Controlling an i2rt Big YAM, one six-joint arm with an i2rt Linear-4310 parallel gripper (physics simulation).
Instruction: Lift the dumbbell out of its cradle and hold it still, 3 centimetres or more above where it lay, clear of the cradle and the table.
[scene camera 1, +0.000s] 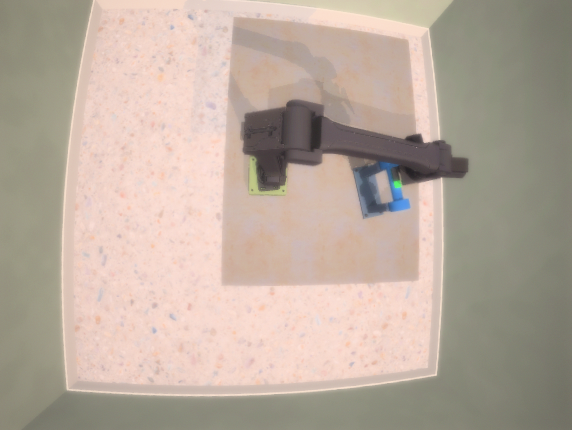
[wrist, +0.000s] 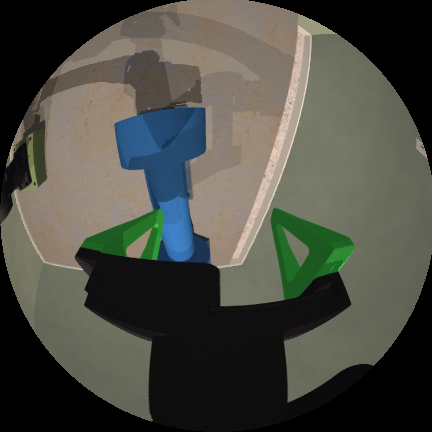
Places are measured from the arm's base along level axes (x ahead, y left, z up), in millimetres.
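Pixels of known places: gripper, between the fingertips: (scene camera 1: 407, 177) (wrist: 216, 213).
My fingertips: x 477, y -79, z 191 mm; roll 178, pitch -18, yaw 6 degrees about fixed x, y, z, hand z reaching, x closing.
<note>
Behind a point stands the place of what it marks.
The blue dumbbell (scene camera 1: 399, 205) {x 431, y -176, z 191 mm} (wrist: 177, 220) {x 445, y -91, z 178 mm} lies across its cradle. In the wrist view its near head is upper left of centre, and its bar runs down to the far head, partly hidden behind the gripper body. The blue-grey cradle (scene camera 1: 369, 192) {x 444, y -100, z -47 mm} shows its flat plate on the left of the dumbbell in the scene view; the wrist view mostly hides it. My gripper (scene camera 1: 397, 184) (wrist: 216, 213) {x 477, y -79, z 191 mm} is open and empty. In the wrist view the bar appears beside the left green finger, on its inner side, with a wide gap to the right finger. Their height difference is unclear.
The dark arm (scene camera 1: 380, 143) {x 200, y -56, z 506 mm} reaches over the brownish mat (scene camera 1: 320, 240) {x 198, y -285, z -55 mm} from its yellow-green base plate (scene camera 1: 253, 185) {x -61, y -33, z -3 mm} (wrist: 37, 160) {x 75, y -15, z -19 mm}. The speckled table (scene camera 1: 165, 250) has a pale raised rim (scene camera 1: 440, 300), close to the right of the dumbbell. Arm shadows fall on the mat.
</note>
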